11 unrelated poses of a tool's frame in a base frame.
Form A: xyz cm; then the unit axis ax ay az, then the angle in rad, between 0 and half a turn.
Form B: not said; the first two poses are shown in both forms.
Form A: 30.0 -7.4 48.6 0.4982 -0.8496 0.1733 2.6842
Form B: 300 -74 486 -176.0 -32.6 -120.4
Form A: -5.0 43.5 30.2 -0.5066 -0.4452 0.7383 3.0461
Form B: -50 435 302 -82.5 44.7 132.9
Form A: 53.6 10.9 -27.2 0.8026 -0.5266 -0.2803 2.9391
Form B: 536 109 -272 151.2 19.8 -71.7
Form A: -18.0 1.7 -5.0 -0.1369 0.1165 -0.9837 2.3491
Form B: -180 17 -50 -17.2 -8.4 -132.6
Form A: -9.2 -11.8 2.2 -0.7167 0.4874 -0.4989 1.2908
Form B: -92 -118 22 -62.2 12.1 -48.5
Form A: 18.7 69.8 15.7 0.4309 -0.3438 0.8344 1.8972
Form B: 187 698 157 2.8 -53.2 97.2
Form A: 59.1 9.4 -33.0 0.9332 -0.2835 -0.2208 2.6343
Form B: 591 94 -330 143.9 14.4 -38.5
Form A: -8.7 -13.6 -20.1 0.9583 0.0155 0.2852 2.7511
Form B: -87 -136 -201 154.1 -31.3 9.2
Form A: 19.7 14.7 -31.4 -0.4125 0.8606 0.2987 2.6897
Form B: 197 147 -314 157.1 37.6 -136.7
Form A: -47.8 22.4 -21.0 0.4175 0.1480 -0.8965 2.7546
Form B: -478 224 -210 -9.0 51.0 -159.6
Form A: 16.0 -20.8 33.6 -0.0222 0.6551 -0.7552 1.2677
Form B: 160 -208 336 -27.8 37.8 -67.8
